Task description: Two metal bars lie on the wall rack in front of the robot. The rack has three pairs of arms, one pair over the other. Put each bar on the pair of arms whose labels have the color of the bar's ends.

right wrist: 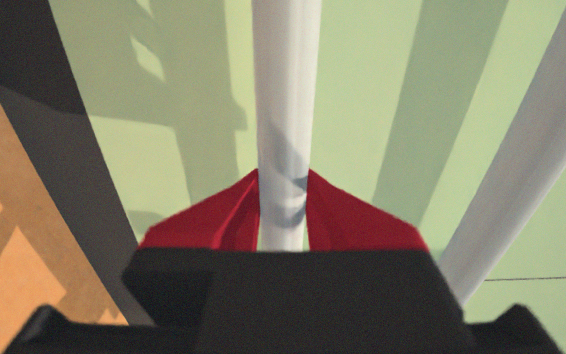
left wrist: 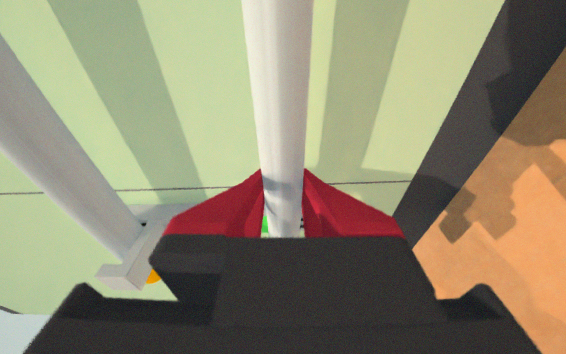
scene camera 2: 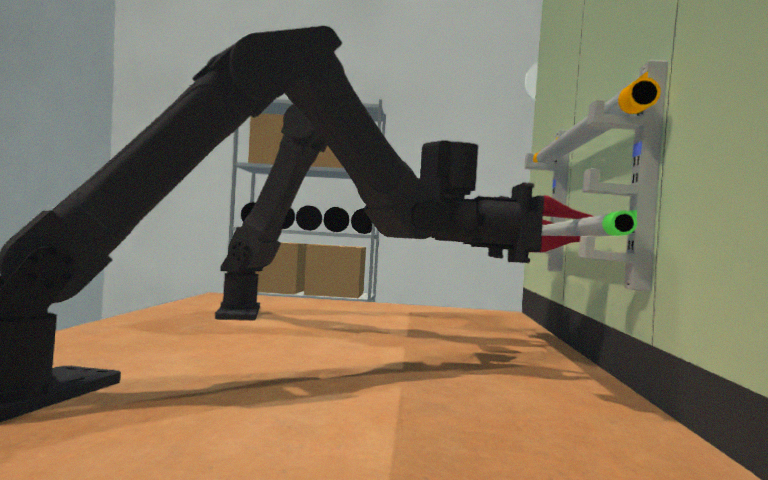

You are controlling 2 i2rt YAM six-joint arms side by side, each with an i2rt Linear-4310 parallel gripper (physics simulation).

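Where they show: left gripper, fingertip midpoint: (left wrist: 283, 176); right gripper, fingertip midpoint: (right wrist: 282, 178); left arm's base, origin of the base link: (scene camera 2: 239, 312); right arm's base, origin of the base link: (scene camera 2: 3, 404).
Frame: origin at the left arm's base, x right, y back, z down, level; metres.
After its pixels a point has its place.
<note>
The green-ended bar (scene camera 2: 610, 223) {x 0.596, y -0.417, z -0.188 m} (left wrist: 280, 100) {x 0.279, y -0.488, z -0.186 m} (right wrist: 286, 90) {x 0.393, y -0.463, z -0.187 m} is held roughly level, at a height between the middle and lowest arms of the wall rack (scene camera 2: 651, 169) (left wrist: 120, 276); a small gap shows above the lowest near arm. My right gripper (scene camera 2: 583, 226) {x 0.448, y -0.474, z -0.187 m} (right wrist: 282, 178) {x 0.448, y -0.474, z -0.187 m} is shut on it. My left gripper (left wrist: 283, 176) {x 0.227, y -0.524, z -0.184 m} is shut on the same bar; it is hidden in the scene view. The orange-ended bar (scene camera 2: 566, 138) {x 0.354, y -0.476, z -0.319 m} (left wrist: 55, 150) {x 0.257, y -0.506, z -0.309 m} (right wrist: 520, 165) {x 0.427, y -0.467, z -0.310 m} rests on the top pair of arms. A blue label (scene camera 2: 637, 148) {x 0.565, y -0.459, z -0.274 m} shows on the near upright below the top arm.
The green wall (scene camera 2: 719, 198) {x 0.712, y -0.447, z -0.210 m} stands behind the rack, with a dark strip (scene camera 2: 702, 384) {x 0.700, y -0.450, z -0.046 m} along its foot. The wooden table (scene camera 2: 317, 435) {x 0.716, y -0.112, z 0.000 m} lies below the arms. A shelf unit (scene camera 2: 317, 169) with boxes stands in the background.
</note>
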